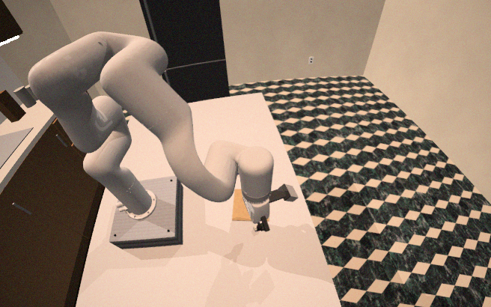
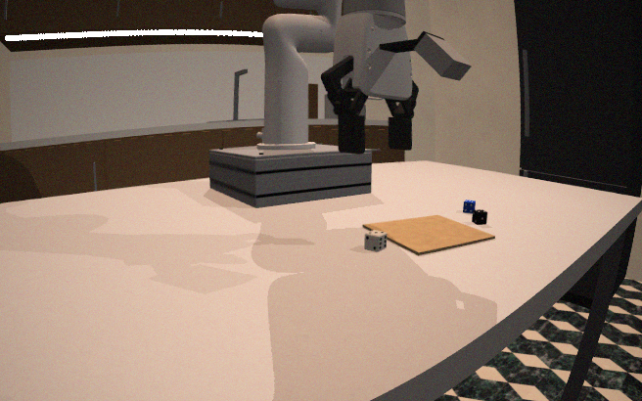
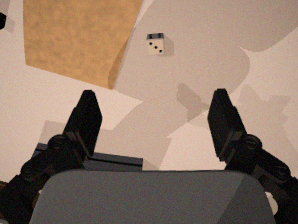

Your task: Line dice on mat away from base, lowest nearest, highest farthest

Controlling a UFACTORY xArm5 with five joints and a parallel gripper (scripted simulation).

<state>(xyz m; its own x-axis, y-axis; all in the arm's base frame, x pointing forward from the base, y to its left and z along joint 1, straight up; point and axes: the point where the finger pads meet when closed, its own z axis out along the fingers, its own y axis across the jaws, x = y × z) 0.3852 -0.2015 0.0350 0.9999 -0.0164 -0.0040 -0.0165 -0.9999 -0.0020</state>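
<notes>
Right now the white die is 110 mm below my hand. Round my hand: black die 60 mm ahead, 210 mm to the left, 110 mm below; blue die 10 mm ahead, 270 mm to the left, 110 mm below; tan mat 20 mm ahead, 100 mm to the left, 120 mm below.
</notes>
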